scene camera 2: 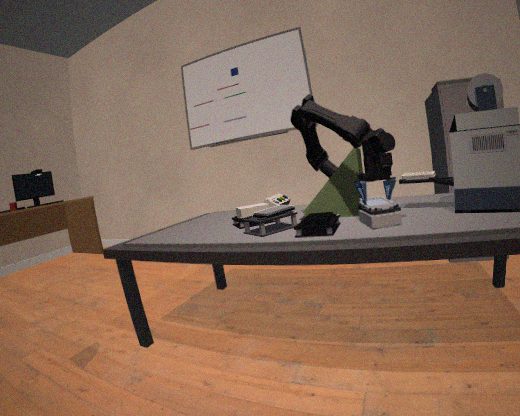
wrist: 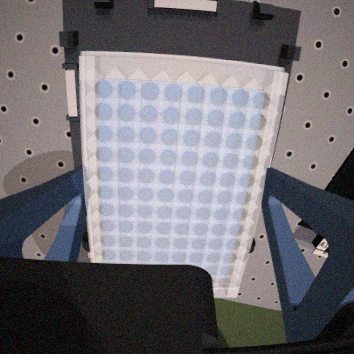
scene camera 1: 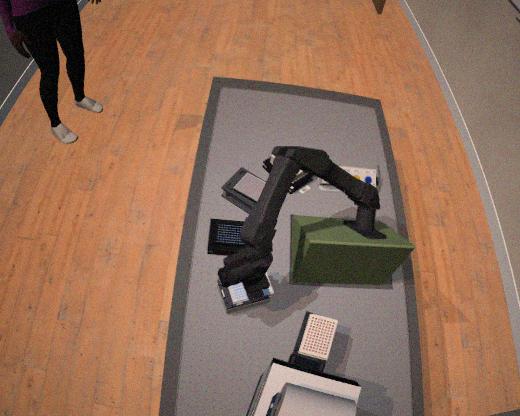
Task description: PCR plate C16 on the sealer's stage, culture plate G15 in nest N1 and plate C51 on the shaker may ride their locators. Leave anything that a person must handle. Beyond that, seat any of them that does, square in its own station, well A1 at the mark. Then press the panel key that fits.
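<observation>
My gripper is shut on a clear plate with pale blue wells, one blue finger along each long side. The plate is at the dark clipped top of the shaker; I cannot tell whether it is fully down. A white plate with reddish wells lies on the sealer's extended stage. A black nest-like unit shows a dark gridded surface. A dark grey stand carries a pinkish flat piece. Plate labels are unreadable.
The key panel with coloured keys is partly behind the arm in scene camera 1. A green wedge-shaped block stands by the arm's base. The large sealer stands beyond the stage. A person stands off the table.
</observation>
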